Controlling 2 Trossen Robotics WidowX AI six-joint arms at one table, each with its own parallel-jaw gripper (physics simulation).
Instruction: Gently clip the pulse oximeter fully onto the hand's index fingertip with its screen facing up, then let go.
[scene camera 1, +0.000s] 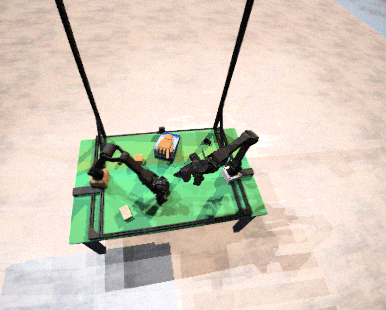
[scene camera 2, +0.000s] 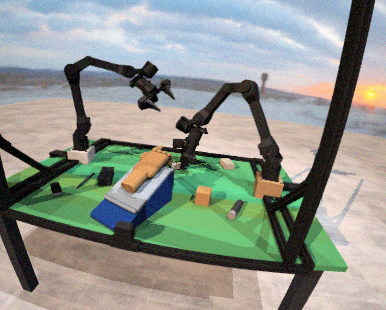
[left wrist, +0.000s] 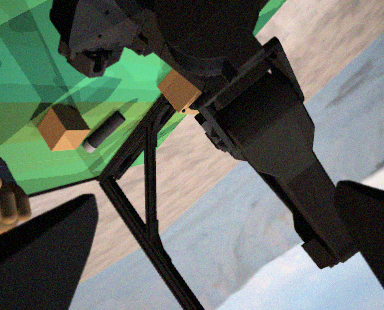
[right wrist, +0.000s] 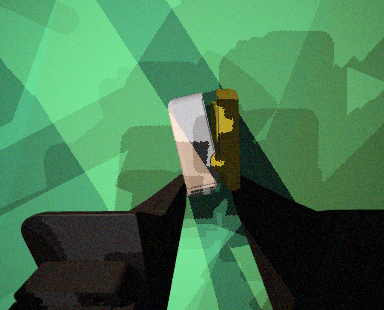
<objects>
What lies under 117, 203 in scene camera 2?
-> A blue and grey pad.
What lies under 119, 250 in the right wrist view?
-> The right gripper.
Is the left gripper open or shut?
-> Open.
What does the tan cube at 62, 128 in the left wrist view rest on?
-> The table.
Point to the left gripper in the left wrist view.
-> At 216, 198
</objects>
